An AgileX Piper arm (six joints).
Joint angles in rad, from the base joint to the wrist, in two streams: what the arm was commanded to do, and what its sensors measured. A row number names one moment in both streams.
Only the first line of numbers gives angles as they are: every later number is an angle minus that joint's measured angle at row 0.
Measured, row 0: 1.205, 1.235, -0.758, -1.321, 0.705, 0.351
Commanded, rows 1 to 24: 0.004, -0.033, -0.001, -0.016, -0.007, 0.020; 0.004, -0.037, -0.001, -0.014, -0.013, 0.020; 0.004, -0.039, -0.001, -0.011, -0.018, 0.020; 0.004, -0.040, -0.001, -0.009, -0.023, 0.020; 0.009, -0.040, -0.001, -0.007, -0.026, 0.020; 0.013, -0.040, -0.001, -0.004, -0.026, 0.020; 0.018, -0.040, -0.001, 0.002, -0.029, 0.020; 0.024, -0.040, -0.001, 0.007, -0.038, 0.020; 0.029, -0.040, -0.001, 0.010, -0.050, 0.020; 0.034, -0.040, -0.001, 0.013, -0.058, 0.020; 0.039, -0.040, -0.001, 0.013, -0.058, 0.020; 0.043, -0.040, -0.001, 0.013, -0.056, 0.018; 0.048, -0.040, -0.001, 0.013, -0.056, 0.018; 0.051, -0.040, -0.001, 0.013, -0.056, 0.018; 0.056, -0.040, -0.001, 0.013, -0.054, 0.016; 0.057, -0.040, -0.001, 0.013, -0.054, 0.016; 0.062, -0.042, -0.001, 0.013, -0.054, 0.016; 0.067, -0.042, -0.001, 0.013, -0.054, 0.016; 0.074, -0.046, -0.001, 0.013, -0.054, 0.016; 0.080, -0.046, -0.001, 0.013, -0.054, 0.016; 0.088, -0.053, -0.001, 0.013, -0.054, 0.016; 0.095, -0.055, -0.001, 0.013, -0.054, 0.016; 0.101, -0.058, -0.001, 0.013, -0.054, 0.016; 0.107, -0.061, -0.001, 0.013, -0.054, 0.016
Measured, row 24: 0.084, -0.040, 0.000, 0.024, -0.054, 0.004
